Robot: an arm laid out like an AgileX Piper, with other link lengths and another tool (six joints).
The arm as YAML. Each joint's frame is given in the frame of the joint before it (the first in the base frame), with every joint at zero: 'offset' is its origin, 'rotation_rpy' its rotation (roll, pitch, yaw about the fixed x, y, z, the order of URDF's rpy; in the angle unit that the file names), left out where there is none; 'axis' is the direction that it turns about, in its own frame. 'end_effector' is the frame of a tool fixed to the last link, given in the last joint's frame.
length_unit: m
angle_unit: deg
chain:
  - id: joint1
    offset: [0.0, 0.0, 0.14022]
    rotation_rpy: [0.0, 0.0, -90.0]
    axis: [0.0, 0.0, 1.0]
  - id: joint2
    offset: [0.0, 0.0, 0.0]
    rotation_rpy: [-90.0, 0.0, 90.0]
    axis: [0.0, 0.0, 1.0]
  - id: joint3
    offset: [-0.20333, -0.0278, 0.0]
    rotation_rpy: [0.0, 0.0, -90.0]
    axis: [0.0, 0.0, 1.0]
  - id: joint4
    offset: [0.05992, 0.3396, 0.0]
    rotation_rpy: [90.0, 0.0, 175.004]
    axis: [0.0, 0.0, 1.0]
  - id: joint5
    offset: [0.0, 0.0, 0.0]
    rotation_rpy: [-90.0, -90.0, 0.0]
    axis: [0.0, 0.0, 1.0]
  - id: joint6
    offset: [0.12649, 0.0, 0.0]
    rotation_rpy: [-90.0, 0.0, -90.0]
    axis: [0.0, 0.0, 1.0]
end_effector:
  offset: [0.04, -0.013, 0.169]
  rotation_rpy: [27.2, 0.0, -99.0]
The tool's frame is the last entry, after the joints.
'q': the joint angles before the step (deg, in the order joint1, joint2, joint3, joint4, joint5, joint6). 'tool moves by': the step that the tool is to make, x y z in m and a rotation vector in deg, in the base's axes. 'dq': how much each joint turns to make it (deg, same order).
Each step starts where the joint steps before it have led.
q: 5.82 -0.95 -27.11 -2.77 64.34 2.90
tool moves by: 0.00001 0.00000 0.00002 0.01 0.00 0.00
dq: -0.02 0.01 0.00 0.02 0.00 -0.01
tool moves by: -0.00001 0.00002 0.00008 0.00 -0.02 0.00
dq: 0.02 -0.02 0.01 -0.02 -0.01 0.02
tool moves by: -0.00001 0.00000 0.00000 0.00 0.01 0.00
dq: 0.00 0.01 -0.01 0.00 0.01 0.00
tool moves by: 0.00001 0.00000 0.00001 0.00 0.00 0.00
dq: 0.00 0.01 0.00 0.00 0.00 0.00
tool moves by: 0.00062 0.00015 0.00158 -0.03 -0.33 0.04
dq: 0.02 -0.01 0.00 -0.03 -0.32 -0.04
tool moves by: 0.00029 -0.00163 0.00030 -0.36 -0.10 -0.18
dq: -0.03 0.00 0.00 -0.36 -0.07 -0.08
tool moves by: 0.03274 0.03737 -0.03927 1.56 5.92 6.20
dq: 0.00 14.16 -1.97 7.32 -6.41 -5.28
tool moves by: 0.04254 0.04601 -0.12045 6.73 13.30 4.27
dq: 0.01 26.49 -0.25 13.14 -12.82 -7.20
